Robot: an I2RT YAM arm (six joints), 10 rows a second.
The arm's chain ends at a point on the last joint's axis. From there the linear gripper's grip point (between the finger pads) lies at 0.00 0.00 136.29 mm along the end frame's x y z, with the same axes.
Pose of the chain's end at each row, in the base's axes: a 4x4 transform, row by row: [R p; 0 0 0 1], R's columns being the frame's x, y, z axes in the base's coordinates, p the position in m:
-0.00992, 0.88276, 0.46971, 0.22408; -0.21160, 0.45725, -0.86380, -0.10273; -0.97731, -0.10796, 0.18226, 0.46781; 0, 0, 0, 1
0.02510, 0.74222, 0.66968, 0.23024; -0.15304, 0.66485, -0.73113, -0.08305; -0.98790, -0.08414, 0.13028, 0.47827; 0, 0, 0, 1
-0.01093, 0.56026, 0.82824, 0.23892; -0.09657, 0.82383, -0.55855, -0.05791; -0.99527, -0.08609, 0.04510, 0.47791; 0, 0, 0, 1
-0.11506, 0.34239, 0.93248, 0.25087; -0.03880, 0.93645, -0.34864, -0.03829; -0.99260, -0.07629, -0.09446, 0.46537; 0, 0, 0, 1
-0.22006, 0.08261, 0.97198, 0.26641; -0.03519, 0.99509, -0.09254, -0.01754; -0.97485, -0.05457, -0.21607, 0.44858; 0, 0, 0, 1
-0.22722, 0.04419, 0.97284, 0.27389; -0.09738, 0.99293, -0.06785, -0.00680; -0.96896, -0.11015, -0.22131, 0.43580; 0, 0, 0, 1
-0.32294, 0.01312, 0.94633, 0.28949; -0.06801, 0.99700, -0.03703, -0.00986; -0.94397, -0.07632, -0.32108, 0.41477; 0, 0, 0, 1
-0.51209, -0.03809, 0.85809, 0.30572; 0.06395, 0.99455, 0.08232, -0.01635; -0.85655, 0.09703, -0.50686, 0.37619; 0, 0, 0, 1
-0.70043, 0.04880, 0.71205, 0.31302; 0.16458, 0.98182, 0.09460, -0.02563; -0.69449, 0.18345, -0.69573, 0.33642; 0, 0, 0, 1
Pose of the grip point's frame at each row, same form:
-0.00992, 0.88276, 0.46971, 0.28810; -0.21160, 0.45725, -0.86380, -0.22046; -0.97731, -0.10796, 0.18226, 0.49265; 0, 0, 0, 1
0.02510, 0.74222, 0.66968, 0.32151; -0.15304, 0.66485, -0.73113, -0.18270; -0.98790, -0.08414, 0.13028, 0.49603; 0, 0, 0, 1
-0.01093, 0.56026, 0.82824, 0.35180; -0.09657, 0.82383, -0.55855, -0.13403; -0.99527, -0.08609, 0.04510, 0.48406; 0, 0, 0, 1
-0.11506, 0.34239, 0.93248, 0.37796; -0.03880, 0.93645, -0.34864, -0.08581; -0.99260, -0.07629, -0.09446, 0.45250; 0, 0, 0, 1
-0.22006, 0.08261, 0.97198, 0.39888; -0.03519, 0.99509, -0.09254, -0.03015; -0.97485, -0.05457, -0.21607, 0.41913; 0, 0, 0, 1
-0.22722, 0.04419, 0.97284, 0.40648; -0.09738, 0.99293, -0.06785, -0.01605; -0.96896, -0.11015, -0.22131, 0.40564; 0, 0, 0, 1
-0.32294, 0.01312, 0.94633, 0.41847; -0.06801, 0.99700, -0.03703, -0.01491; -0.94397, -0.07632, -0.32108, 0.37101; 0, 0, 0, 1
-0.51209, -0.03809, 0.85809, 0.42267; 0.06395, 0.99455, 0.08232, -0.00513; -0.85655, 0.09703, -0.50686, 0.30711; 0, 0, 0, 1
-0.70043, 0.04880, 0.71205, 0.41007; 0.16458, 0.98182, 0.09460, -0.01274; -0.69449, 0.18345, -0.69573, 0.24160; 0, 0, 0, 1

